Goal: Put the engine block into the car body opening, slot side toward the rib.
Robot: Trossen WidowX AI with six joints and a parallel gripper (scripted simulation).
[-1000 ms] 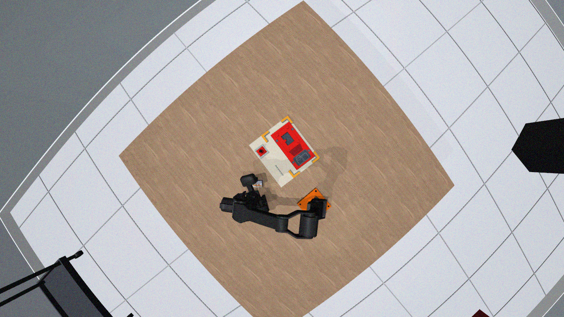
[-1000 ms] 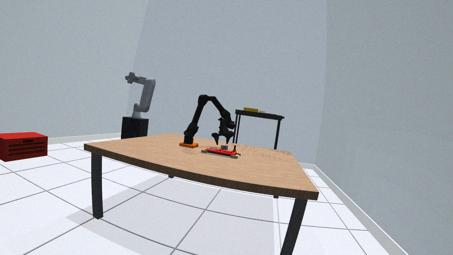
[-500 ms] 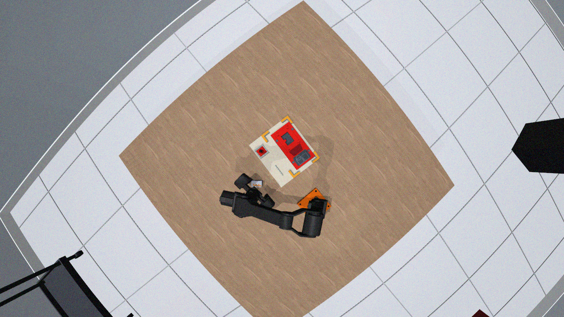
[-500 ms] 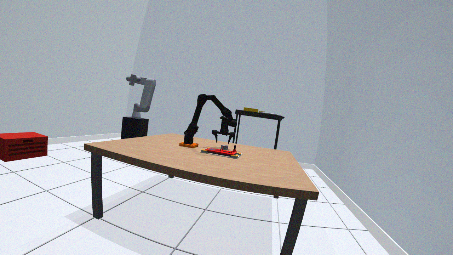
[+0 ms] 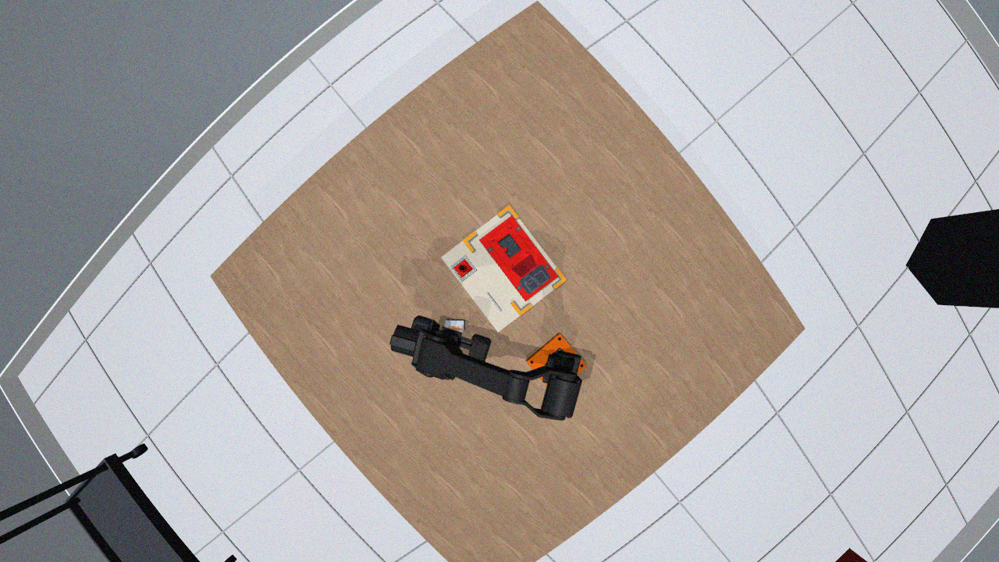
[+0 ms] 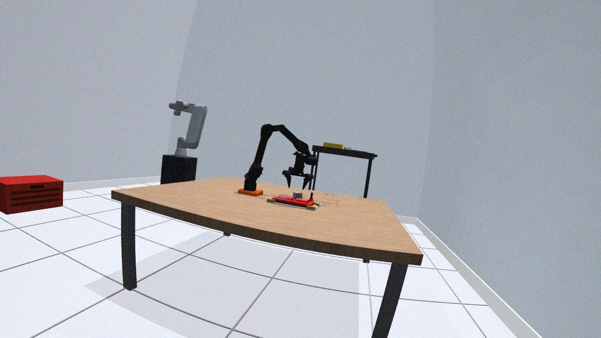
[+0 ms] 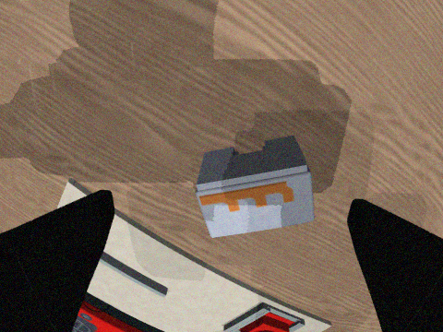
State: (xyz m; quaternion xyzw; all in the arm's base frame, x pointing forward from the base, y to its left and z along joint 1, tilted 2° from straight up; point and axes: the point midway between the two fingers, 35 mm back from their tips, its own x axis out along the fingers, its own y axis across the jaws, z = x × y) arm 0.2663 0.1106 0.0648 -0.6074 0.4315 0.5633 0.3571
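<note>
Now: the engine block 10 mm ahead of my gripper tip, 10 mm to the right of it and 40 mm below it. The rest, counted from my gripper tip: small stand (90 mm ahead, 140 mm to the right, 20 mm below).
</note>
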